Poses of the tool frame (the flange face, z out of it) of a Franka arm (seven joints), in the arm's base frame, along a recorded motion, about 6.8 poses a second.
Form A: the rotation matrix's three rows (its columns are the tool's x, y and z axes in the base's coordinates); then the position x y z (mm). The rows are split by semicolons.
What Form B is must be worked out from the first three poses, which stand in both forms.
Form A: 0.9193 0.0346 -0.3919; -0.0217 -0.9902 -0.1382; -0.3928 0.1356 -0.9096; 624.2 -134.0 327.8
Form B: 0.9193 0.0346 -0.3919; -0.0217 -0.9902 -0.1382; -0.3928 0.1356 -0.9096; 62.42 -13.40 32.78
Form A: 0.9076 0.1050 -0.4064; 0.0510 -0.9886 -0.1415; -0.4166 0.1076 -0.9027; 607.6 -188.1 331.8
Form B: 0.9076 0.1050 -0.4064; 0.0510 -0.9886 -0.1415; -0.4166 0.1076 -0.9027; 60.76 -18.81 33.18
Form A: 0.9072 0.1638 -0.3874; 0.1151 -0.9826 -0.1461; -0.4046 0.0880 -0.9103; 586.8 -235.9 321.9
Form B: 0.9072 0.1638 -0.3874; 0.1151 -0.9826 -0.1461; -0.4046 0.0880 -0.9103; 58.68 -23.59 32.19
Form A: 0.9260 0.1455 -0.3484; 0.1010 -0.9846 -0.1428; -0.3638 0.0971 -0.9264; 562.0 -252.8 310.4
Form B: 0.9260 0.1455 -0.3484; 0.1010 -0.9846 -0.1428; -0.3638 0.0971 -0.9264; 56.20 -25.28 31.04
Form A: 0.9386 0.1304 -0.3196; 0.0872 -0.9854 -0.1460; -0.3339 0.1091 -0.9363; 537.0 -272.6 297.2
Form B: 0.9386 0.1304 -0.3196; 0.0872 -0.9854 -0.1460; -0.3339 0.1091 -0.9363; 53.70 -27.26 29.72
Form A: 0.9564 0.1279 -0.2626; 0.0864 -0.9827 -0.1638; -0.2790 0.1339 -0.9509; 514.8 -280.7 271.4
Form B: 0.9564 0.1279 -0.2626; 0.0864 -0.9827 -0.1638; -0.2790 0.1339 -0.9509; 51.48 -28.07 27.14
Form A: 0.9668 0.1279 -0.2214; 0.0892 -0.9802 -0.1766; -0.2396 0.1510 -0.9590; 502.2 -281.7 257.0
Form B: 0.9668 0.1279 -0.2214; 0.0892 -0.9802 -0.1766; -0.2396 0.1510 -0.9590; 50.22 -28.17 25.70
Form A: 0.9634 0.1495 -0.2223; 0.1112 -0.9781 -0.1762; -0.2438 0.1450 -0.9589; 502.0 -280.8 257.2
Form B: 0.9634 0.1495 -0.2223; 0.1112 -0.9781 -0.1762; -0.2438 0.1450 -0.9589; 50.20 -28.08 25.72
